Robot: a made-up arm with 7 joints. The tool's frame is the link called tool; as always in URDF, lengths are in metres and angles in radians.
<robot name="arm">
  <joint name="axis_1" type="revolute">
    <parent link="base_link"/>
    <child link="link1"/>
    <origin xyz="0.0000 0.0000 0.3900" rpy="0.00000 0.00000 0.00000"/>
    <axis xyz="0 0 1"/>
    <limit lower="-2.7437" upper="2.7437" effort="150" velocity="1.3"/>
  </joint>
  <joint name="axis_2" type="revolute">
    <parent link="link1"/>
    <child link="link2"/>
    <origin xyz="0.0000 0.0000 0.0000" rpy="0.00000 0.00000 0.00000"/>
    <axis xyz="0 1 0"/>
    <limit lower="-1.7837" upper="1.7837" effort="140" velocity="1.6"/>
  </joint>
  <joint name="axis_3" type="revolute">
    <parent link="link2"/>
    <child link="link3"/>
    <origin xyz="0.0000 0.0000 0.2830" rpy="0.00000 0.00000 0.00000"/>
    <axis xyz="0 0 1"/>
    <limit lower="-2.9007" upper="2.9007" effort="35" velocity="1.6"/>
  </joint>
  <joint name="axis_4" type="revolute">
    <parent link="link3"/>
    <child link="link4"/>
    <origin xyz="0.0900 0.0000 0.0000" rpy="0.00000 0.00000 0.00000"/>
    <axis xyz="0 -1 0"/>
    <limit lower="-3.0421" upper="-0.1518" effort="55" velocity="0.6"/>
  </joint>
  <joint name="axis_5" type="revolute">
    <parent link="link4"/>
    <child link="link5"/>
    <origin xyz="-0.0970 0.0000 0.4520" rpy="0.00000 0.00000 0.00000"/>
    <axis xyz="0 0 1"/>
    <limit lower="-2.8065" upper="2.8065" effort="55" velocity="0.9"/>
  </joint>
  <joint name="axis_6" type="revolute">
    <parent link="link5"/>
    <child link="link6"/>
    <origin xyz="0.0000 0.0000 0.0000" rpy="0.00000 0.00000 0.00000"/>
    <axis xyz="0 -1 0"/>
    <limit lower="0.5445" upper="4.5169" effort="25" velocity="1.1"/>
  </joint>
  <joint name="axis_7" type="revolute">
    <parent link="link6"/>
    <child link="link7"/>
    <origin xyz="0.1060 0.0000 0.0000" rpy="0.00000 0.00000 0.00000"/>
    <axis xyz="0 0 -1"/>
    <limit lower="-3.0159" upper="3.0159" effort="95" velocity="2.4"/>
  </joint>
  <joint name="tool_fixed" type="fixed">
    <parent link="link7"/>
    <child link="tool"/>
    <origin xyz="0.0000 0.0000 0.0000" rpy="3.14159 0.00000 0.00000"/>
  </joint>
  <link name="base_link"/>
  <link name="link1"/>
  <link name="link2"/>
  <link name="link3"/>
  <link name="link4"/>
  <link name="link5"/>
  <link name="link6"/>
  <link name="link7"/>
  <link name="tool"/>
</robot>
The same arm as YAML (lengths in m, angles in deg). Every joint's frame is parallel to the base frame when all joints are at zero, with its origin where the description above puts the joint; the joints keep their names.
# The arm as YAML. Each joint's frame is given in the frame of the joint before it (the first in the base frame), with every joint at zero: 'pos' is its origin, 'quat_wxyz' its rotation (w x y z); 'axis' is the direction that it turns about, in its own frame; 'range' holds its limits. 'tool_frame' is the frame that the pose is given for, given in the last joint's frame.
length_unit: m
angle_unit: deg
joints:
  - joint: axis_1
    pos: [0.0, 0.0, 0.39]
    quat_wxyz: [1.0, 0.0, 0.0, 0.0]
    axis: "+z"
    range: [-157.2, 157.2]
  - joint: axis_2
    pos: [0.0, 0.0, 0.0]
    quat_wxyz: [1.0, 0.0, 0.0, 0.0]
    axis: "+y"
    range: [-102.2, 102.2]
  - joint: axis_3
    pos: [0.0, 0.0, 0.283]
    quat_wxyz: [1.0, 0.0, 0.0, 0.0]
    axis: "+z"
    range: [-166.2, 166.2]
  - joint: axis_4
    pos: [0.09, 0.0, 0.0]
    quat_wxyz: [1.0, 0.0, 0.0, 0.0]
    axis: "-y"
    range: [-174.3, -8.7]
  - joint: axis_5
    pos: [-0.097, 0.0, 0.452]
    quat_wxyz: [1.0, 0.0, 0.0, 0.0]
    axis: "+z"
    range: [-160.8, 160.8]
  - joint: axis_6
    pos: [0.0, 0.0, 0.0]
    quat_wxyz: [1.0, 0.0, 0.0, 0.0]
    axis: "-y"
    range: [31.2, 258.8]
  - joint: axis_7
    pos: [0.106, 0.0, 0.0]
    quat_wxyz: [1.0, 0.0, 0.0, 0.0]
    axis: "-z"
    range: [-172.8, 172.8]
tool_frame:
  pos: [0.0, 0.0, 0.0]
  quat_wxyz: [0.000001, 1.000004, 0.0, 0.0]

